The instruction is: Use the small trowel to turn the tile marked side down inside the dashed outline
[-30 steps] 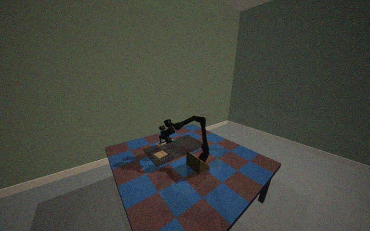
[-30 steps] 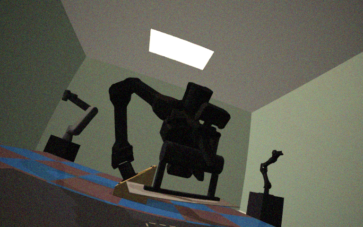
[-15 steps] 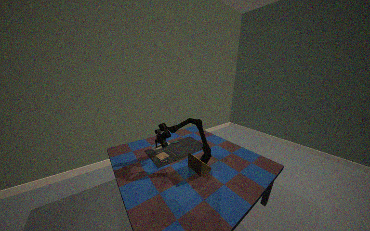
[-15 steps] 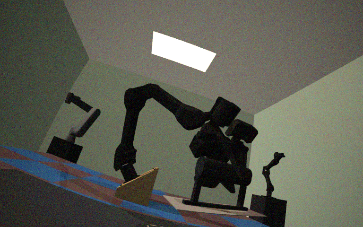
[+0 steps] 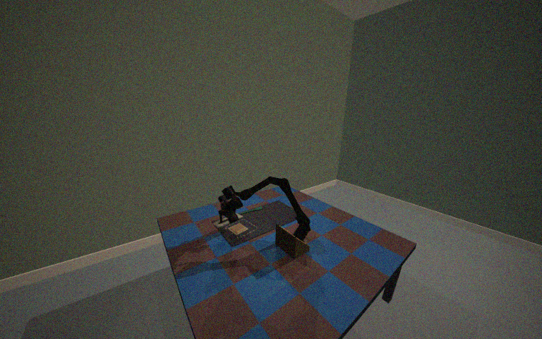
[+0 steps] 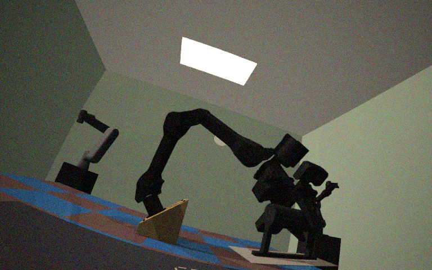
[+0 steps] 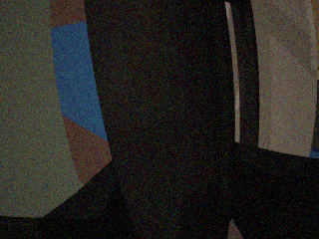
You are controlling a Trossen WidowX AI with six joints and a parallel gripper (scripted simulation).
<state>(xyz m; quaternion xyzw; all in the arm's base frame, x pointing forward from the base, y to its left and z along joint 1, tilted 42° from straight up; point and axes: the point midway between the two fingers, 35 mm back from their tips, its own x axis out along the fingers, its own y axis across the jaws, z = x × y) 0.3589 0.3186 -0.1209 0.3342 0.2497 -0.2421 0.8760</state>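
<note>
Now: the thin green stick 290 mm to the right of my gripper tip, 140 mm ahead of it and 120 mm below it. Round my gripper tip: dark mat 280 mm to the right, 150 mm below; tile 120 mm below, 80 mm to the right, 50 mm behind.
</note>
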